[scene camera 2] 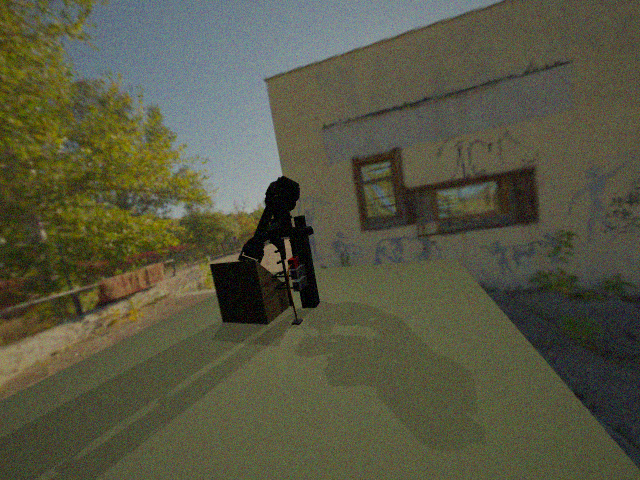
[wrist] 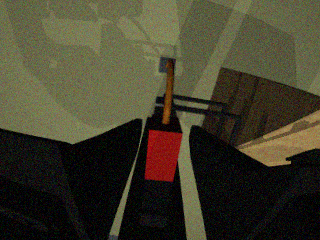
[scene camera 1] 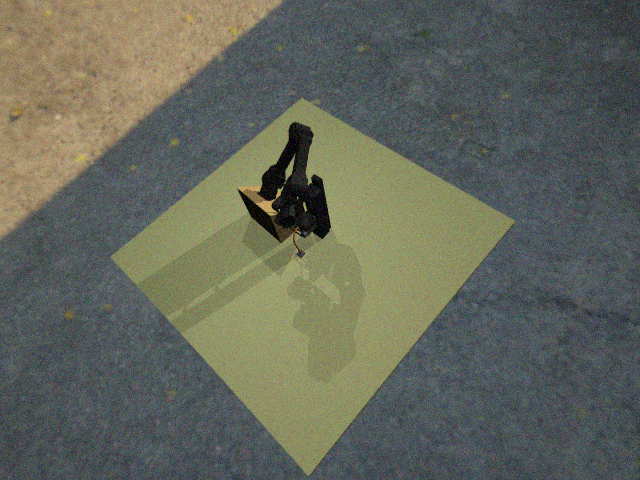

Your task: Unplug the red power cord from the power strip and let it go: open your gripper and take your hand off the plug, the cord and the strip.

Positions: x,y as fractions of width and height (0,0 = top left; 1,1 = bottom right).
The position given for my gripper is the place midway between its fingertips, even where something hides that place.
I see my gripper (scene camera 2: 0.45,0.54).
My gripper shows as well in the wrist view (wrist: 0.52,0.54).
